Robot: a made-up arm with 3 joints. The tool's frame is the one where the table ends. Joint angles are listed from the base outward.
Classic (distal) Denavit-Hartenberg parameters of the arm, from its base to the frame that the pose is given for. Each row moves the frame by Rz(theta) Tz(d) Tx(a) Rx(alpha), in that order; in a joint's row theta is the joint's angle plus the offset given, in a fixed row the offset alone. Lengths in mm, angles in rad.
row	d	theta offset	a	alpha
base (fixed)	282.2	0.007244	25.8	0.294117
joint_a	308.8	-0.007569	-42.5	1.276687
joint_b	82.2	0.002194	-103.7	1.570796
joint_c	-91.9	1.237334	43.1	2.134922
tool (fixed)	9	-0.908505	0	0
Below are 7 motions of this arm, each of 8 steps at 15 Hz.
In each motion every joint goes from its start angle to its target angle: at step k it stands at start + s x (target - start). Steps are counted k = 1, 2, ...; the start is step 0. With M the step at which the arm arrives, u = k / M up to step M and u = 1 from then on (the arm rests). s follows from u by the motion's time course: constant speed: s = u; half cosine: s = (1 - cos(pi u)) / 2; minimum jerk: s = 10 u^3 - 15 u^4 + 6 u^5.
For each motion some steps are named. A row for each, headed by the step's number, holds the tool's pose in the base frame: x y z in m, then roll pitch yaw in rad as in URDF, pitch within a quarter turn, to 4 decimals.
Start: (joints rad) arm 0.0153 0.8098 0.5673
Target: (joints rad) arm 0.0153 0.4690 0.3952
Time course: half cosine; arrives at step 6
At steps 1, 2, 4, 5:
1: -0.1573 -0.2180 0.5704 -0.2647 -0.0795 -2.5936
2: -0.1565 -0.2180 0.5802 -0.2786 -0.1440 -2.5692
4: -0.1508 -0.2178 0.6063 -0.3332 -0.3139 -2.4877
5: -0.1475 -0.2176 0.6154 -0.3603 -0.3729 -2.4513

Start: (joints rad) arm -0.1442 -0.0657 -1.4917
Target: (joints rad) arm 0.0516 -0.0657 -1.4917
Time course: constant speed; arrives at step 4
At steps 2, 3, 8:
2: -0.0748 -0.1489 0.6799 -0.8055 -0.6548 -0.3691
3: -0.0734 -0.1536 0.6785 -0.7992 -0.6681 -0.3261
8: -0.0717 -0.1582 0.6770 -0.7937 -0.6816 -0.2827

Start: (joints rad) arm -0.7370 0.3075 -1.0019
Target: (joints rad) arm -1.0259 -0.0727 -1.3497
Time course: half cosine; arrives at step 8
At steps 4, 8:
4: -0.0829 -0.0657 0.6974 -0.9645 -0.6979 -1.3777
8: -0.0558 -0.0622 0.7081 -1.0786 -0.4838 -1.3050

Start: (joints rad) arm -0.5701 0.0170 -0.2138
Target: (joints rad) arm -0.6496 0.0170 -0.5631
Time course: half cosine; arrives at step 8
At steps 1, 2, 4, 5, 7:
1: -0.1175 -0.1298 0.6958 -0.9650 -0.7715 -2.0282
2: -0.1160 -0.1283 0.6959 -0.9698 -0.7671 -1.9957
4: -0.1108 -0.1231 0.6963 -0.9835 -0.7513 -1.8911
5: -0.1080 -0.1202 0.6966 -0.9897 -0.7420 -1.8355
7: -0.1041 -0.1158 0.6968 -0.9970 -0.7279 -1.7579

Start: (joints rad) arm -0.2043 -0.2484 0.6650
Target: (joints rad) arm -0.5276 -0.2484 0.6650
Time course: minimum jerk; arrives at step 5
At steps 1, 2, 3, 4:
1: -0.1151 -0.1860 0.7075 -1.0872 -0.9640 -2.4785
2: -0.1192 -0.1745 0.7110 -1.1126 -0.9837 -2.5379
3: -0.1232 -0.1577 0.7161 -1.1458 -1.0128 -2.6229
4: -0.1248 -0.1456 0.7197 -1.1674 -1.0343 -2.6848

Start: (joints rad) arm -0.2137 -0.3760 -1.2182
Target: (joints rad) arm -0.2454 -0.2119 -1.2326
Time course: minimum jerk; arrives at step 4
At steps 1, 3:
1: -0.0457 -0.1503 0.6940 -1.0348 -0.3711 -0.6870
3: -0.0604 -0.1448 0.6917 -0.9694 -0.4787 -0.7264

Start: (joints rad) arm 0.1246 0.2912 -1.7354
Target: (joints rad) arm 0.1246 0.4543 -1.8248
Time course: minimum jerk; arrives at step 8
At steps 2, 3, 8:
2: -0.1068 -0.1602 0.6439 -0.7091 -1.0715 -0.0235
3: -0.1091 -0.1599 0.6410 -0.7125 -1.0999 -0.0061
8: -0.1179 -0.1589 0.6278 -0.7580 -1.2197 0.0949

